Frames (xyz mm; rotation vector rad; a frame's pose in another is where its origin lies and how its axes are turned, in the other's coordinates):
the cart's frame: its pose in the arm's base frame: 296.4 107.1 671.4 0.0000 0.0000 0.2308
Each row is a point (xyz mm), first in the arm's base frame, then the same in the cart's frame.
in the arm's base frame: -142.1 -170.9 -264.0
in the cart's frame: -490.5 -170.3 -935.4
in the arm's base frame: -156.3 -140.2 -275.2
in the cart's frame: -497.3 -137.2 -946.6
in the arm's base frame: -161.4 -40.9 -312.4
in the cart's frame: -479.5 -39.4 -983.8
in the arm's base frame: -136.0 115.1 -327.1
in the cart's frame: -419.1 106.7 -998.5
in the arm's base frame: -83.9 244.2 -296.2
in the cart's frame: -338.9 220.5 -967.6
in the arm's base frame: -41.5 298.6 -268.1
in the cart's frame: -285.1 263.7 -939.5
